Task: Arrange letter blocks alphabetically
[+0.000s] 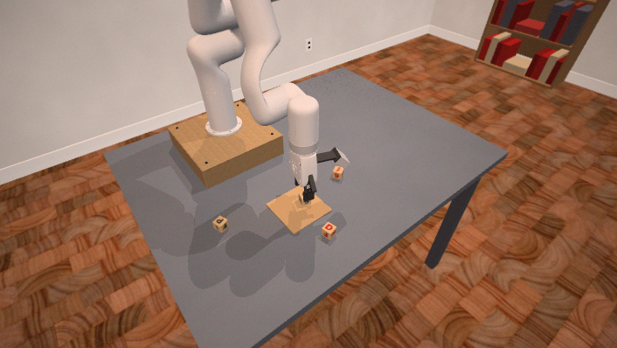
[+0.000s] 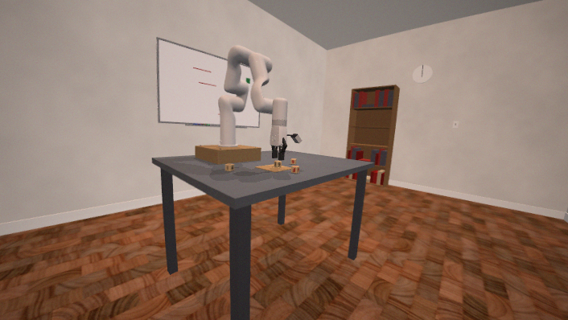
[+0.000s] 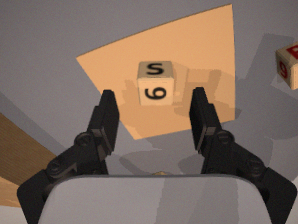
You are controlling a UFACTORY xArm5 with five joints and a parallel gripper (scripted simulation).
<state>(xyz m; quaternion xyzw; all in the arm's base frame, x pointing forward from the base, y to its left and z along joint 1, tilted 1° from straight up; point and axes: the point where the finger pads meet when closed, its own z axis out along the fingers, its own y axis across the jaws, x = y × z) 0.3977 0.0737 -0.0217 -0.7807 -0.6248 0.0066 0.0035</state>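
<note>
My gripper is now 1 cm short of the tan mat, 3 cm to the left of it and 6 cm above it. From my hand the other things lie so: wooden block (14 cm ahead, 1 cm to the right, 4 cm below).
</note>
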